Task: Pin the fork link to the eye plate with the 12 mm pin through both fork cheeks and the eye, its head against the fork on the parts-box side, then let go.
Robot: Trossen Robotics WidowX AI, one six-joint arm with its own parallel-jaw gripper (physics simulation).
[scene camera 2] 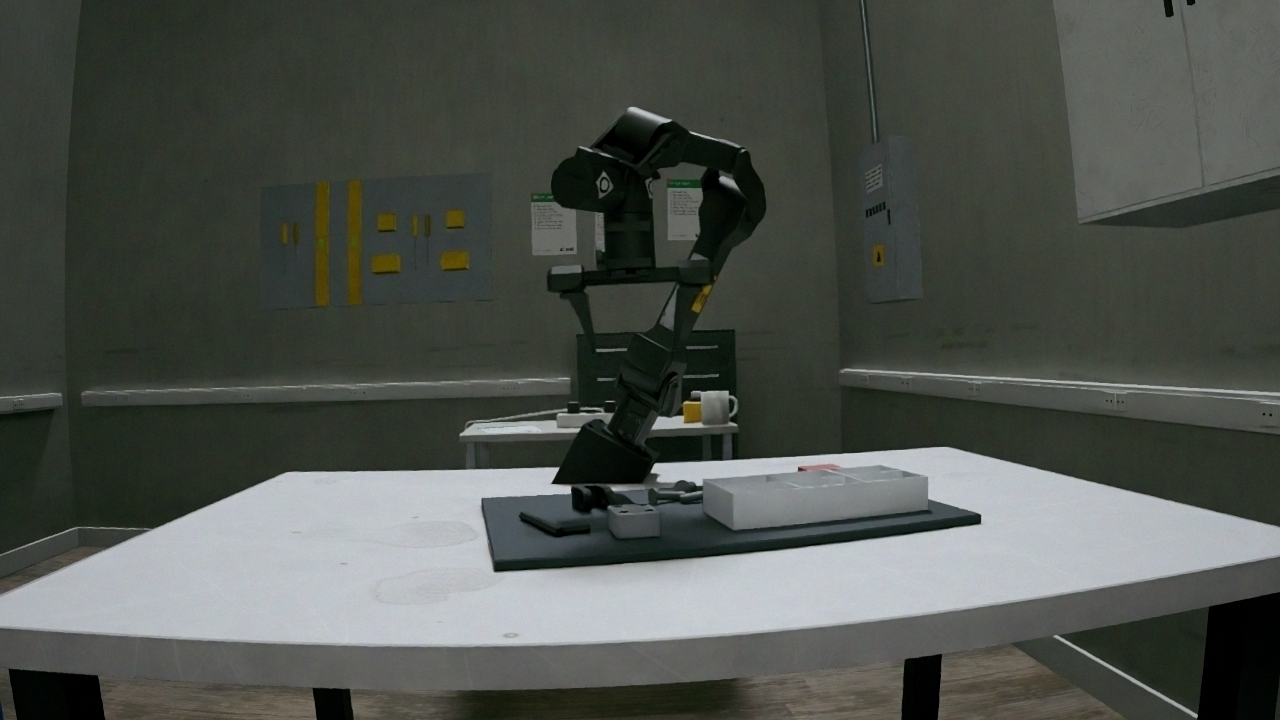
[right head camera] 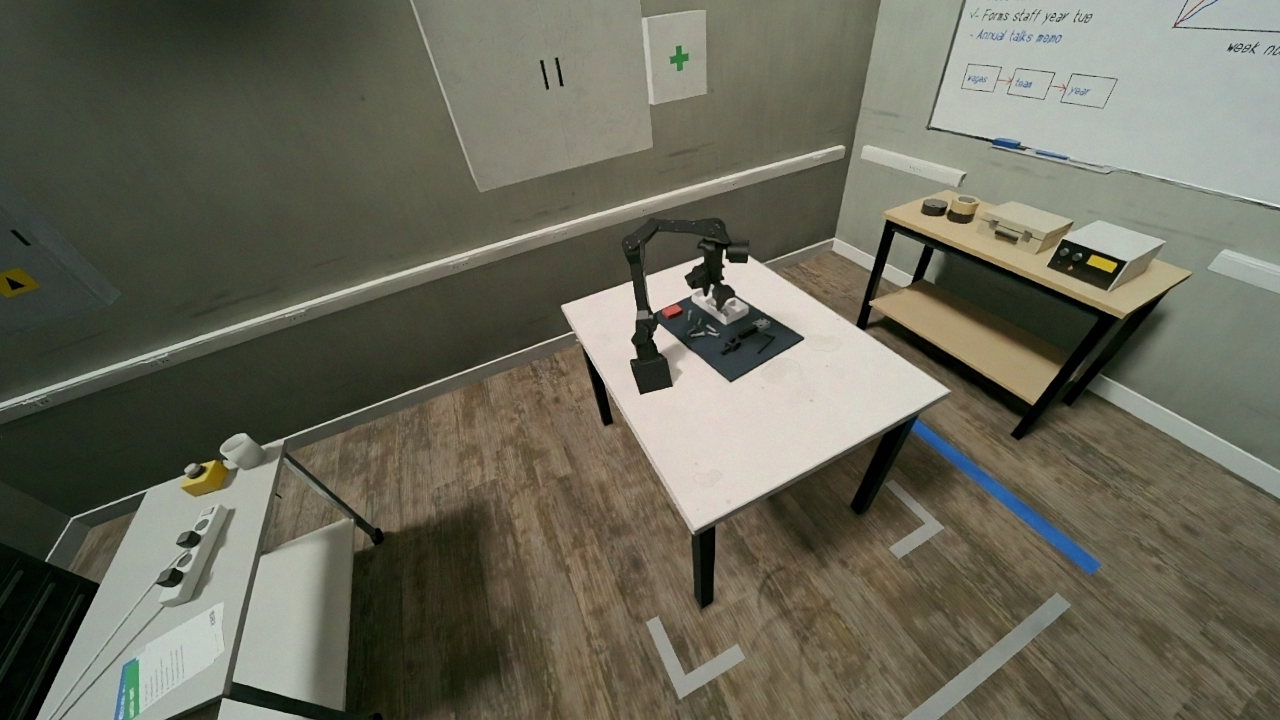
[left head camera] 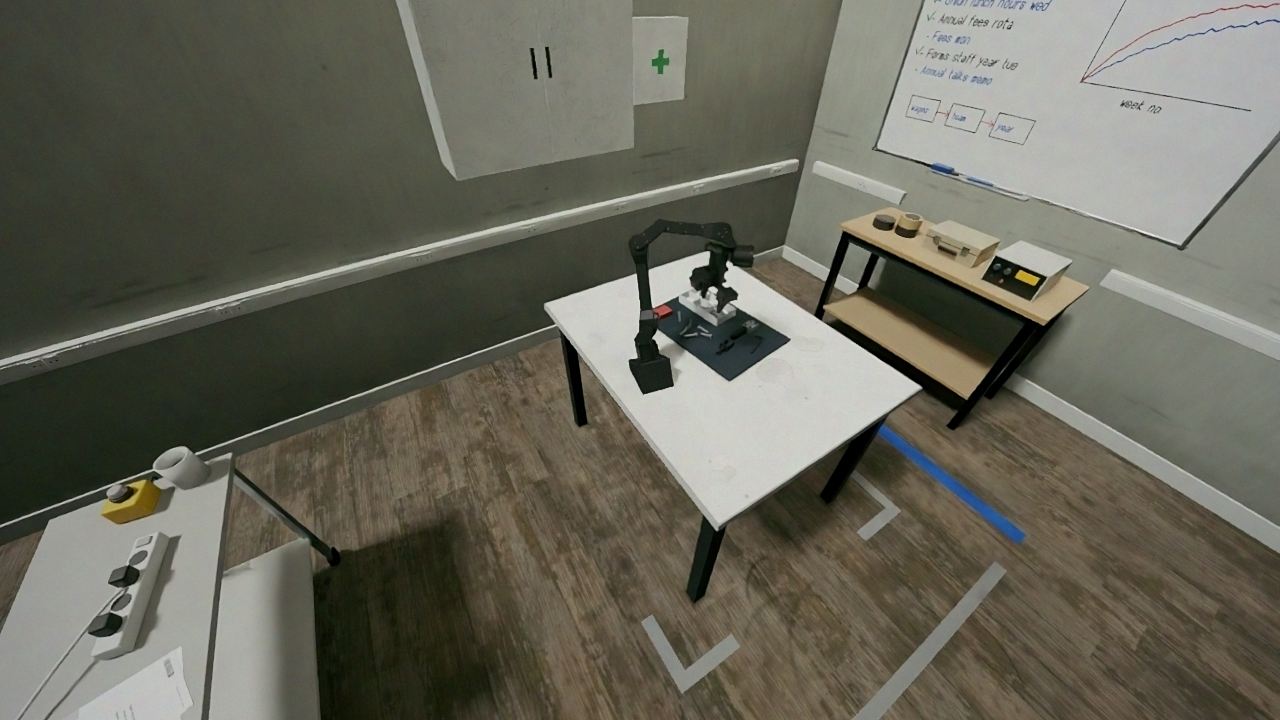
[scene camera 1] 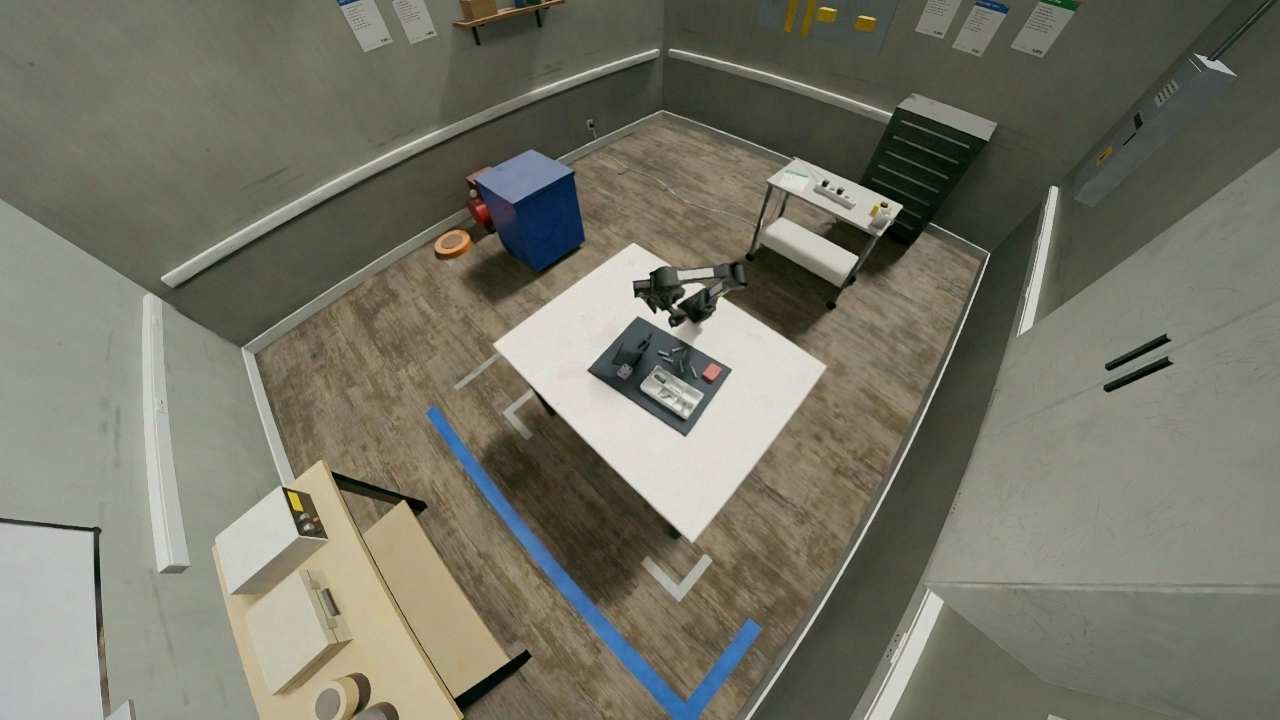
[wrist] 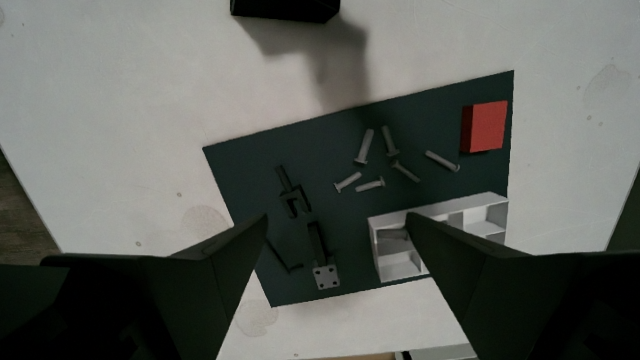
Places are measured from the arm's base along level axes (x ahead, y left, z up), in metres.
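Pixels of known places: gripper, fingertip midpoint: [scene camera 2: 634, 352] [right head camera: 711, 303] [left head camera: 710, 305] [scene camera 1: 663, 320] [wrist: 336, 219]; arm's base, link origin: [scene camera 2: 623, 439] [right head camera: 647, 359] [left head camera: 648, 359] [scene camera 1: 700, 304].
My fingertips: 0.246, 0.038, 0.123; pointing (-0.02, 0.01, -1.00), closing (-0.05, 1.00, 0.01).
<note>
For each thing: its top centre in the pictures, then the offset to it from my fingertips, as dx, dy, dz. Level surfaces: height alone.
- eye plate, top centre: [scene camera 2: 633, 508] [wrist: 326, 277] [right head camera: 761, 322] [left head camera: 750, 324] [scene camera 1: 625, 370] +0.196, +0.009, -0.145
- white parts box, top centre: [scene camera 2: 814, 478] [wrist: 442, 244] [scene camera 1: 671, 389] [right head camera: 719, 299] [left head camera: 707, 301] +0.114, +0.189, -0.134
- dark mat, surface height: dz -0.169
- red block, top centre: [scene camera 2: 823, 468] [wrist: 488, 127] [right head camera: 672, 309] [left head camera: 662, 310] [scene camera 1: 712, 371] -0.067, +0.223, -0.149
- black bent key, top centre: [scene camera 2: 552, 518] [wrist: 280, 252] +0.158, -0.074, -0.161
The dark fork link [wrist: 298, 202] lies on the mat in the wrist view, its open fork end facing the dark eye bar of the eye plate [wrist: 326, 277] [scene camera 2: 633, 522], with a small gap between them. Several grey headed pins lie loose on the mat: two longer ones, a pin [wrist: 365, 146] and a pin [wrist: 389, 140], and shorter ones such as a pin [wrist: 347, 182], a pin [wrist: 370, 185], a pin [wrist: 406, 171] and a pin [wrist: 442, 161]. I cannot tell which is 12 mm. My gripper [wrist: 336, 219] [scene camera 2: 633, 340] is open and empty, pointing down high above the mat.
The white parts box [wrist: 440, 206] [scene camera 2: 805, 506] stands on the dark mat [wrist: 245, 165] [scene camera 2: 716, 543], right of the eye plate in the wrist view, partly hidden by a finger. A red block [wrist: 487, 126] sits near the mat's corner. A black bent key [wrist: 280, 256] lies left of the eye plate.
</note>
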